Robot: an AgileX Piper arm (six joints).
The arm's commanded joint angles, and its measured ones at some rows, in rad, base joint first. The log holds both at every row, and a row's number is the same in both.
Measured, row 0: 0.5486, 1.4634, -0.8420, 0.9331, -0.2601, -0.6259
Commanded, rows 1 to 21: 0.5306, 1.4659, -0.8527, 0.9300, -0.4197, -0.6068; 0.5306, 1.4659, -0.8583, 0.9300, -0.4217, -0.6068; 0.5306, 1.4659, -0.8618, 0.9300, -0.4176, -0.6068; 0.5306, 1.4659, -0.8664, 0.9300, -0.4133, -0.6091; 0.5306, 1.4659, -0.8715, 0.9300, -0.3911, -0.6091; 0.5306, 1.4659, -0.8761, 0.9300, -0.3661, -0.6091; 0.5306, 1.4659, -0.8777, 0.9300, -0.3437, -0.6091; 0.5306, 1.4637, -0.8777, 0.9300, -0.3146, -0.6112; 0.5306, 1.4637, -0.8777, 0.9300, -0.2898, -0.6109; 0.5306, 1.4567, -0.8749, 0.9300, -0.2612, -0.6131; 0.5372, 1.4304, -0.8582, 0.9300, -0.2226, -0.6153; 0.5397, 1.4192, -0.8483, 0.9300, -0.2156, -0.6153; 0.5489, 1.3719, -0.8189, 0.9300, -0.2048, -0.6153; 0.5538, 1.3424, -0.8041, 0.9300, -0.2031, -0.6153; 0.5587, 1.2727, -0.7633, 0.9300, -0.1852, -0.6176; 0.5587, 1.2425, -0.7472, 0.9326, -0.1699, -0.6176; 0.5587, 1.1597, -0.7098, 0.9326, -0.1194, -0.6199; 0.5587, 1.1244, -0.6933, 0.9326, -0.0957, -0.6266; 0.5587, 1.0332, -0.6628, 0.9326, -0.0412, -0.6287; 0.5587, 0.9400, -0.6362, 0.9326, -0.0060, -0.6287; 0.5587, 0.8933, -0.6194, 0.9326, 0.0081, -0.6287
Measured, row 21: 0.5576, 1.0504, -0.6684, 0.9400, -0.0564, -0.6196
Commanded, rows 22 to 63: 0.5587, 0.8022, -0.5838, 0.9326, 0.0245, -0.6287; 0.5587, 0.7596, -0.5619, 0.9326, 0.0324, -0.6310; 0.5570, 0.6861, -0.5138, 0.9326, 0.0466, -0.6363; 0.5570, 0.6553, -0.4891, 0.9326, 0.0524, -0.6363; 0.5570, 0.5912, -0.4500, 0.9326, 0.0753, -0.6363; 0.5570, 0.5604, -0.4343, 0.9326, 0.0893, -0.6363; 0.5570, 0.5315, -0.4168, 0.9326, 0.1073, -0.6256; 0.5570, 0.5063, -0.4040, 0.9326, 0.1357, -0.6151; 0.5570, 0.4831, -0.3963, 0.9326, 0.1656, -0.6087; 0.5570, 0.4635, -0.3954, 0.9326, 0.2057, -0.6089; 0.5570, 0.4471, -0.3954, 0.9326, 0.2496, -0.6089; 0.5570, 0.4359, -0.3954, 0.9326, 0.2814, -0.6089; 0.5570, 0.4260, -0.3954, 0.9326, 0.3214, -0.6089; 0.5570, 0.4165, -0.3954, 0.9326, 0.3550, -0.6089; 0.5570, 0.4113, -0.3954, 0.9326, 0.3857, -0.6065; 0.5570, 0.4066, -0.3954, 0.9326, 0.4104, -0.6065; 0.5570, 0.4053, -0.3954, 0.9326, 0.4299, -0.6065; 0.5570, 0.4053, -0.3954, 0.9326, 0.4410, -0.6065; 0.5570, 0.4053, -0.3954, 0.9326, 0.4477, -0.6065; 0.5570, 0.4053, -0.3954, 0.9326, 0.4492, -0.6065; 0.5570, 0.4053, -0.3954, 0.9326, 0.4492, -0.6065; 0.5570, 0.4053, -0.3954, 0.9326, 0.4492, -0.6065; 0.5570, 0.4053, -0.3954, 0.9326, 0.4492, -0.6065; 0.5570, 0.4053, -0.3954, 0.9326, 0.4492, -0.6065; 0.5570, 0.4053, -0.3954, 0.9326, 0.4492, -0.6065; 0.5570, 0.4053, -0.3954, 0.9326, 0.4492, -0.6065; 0.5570, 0.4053, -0.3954, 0.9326, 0.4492, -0.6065; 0.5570, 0.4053, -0.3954, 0.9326, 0.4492, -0.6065; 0.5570, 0.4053, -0.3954, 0.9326, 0.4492, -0.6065; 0.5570, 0.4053, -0.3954, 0.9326, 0.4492, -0.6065; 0.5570, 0.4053, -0.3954, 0.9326, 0.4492, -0.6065; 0.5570, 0.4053, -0.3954, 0.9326, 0.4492, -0.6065; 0.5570, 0.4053, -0.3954, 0.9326, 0.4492, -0.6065; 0.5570, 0.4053, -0.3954, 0.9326, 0.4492, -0.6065; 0.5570, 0.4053, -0.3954, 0.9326, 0.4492, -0.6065; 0.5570, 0.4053, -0.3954, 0.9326, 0.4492, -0.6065; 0.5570, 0.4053, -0.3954, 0.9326, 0.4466, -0.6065; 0.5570, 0.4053, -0.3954, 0.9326, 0.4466, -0.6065; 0.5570, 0.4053, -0.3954, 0.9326, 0.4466, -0.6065; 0.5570, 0.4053, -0.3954, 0.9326, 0.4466, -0.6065; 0.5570, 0.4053, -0.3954, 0.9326, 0.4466, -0.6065; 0.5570, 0.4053, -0.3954, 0.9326, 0.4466, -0.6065
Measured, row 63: 0.5576, 0.4102, -0.3971, 0.9362, 0.4470, -0.6026
